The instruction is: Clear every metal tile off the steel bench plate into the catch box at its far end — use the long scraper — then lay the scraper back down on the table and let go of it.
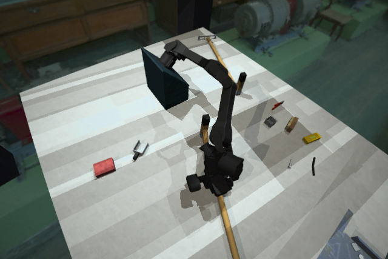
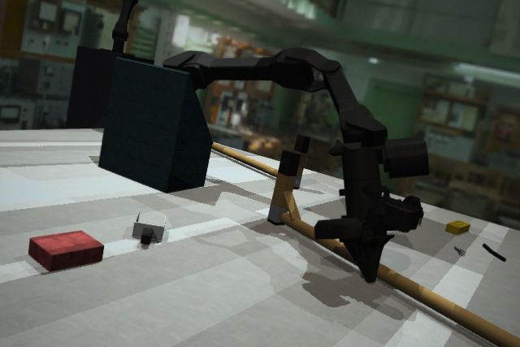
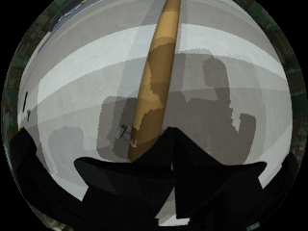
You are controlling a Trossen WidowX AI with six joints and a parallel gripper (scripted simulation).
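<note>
Now: gripper tip 60 mm below the long scraper, 30 mm short of it and 10 mm to the right of it. From my gripper tip the other things lie so: grey box 460 mm to the left, 50 mm behind; then grey bracket 330 mm behind, 120 mm to the right; then red block 350 mm behind, 260 mm to the right, 10 mm above.
</note>
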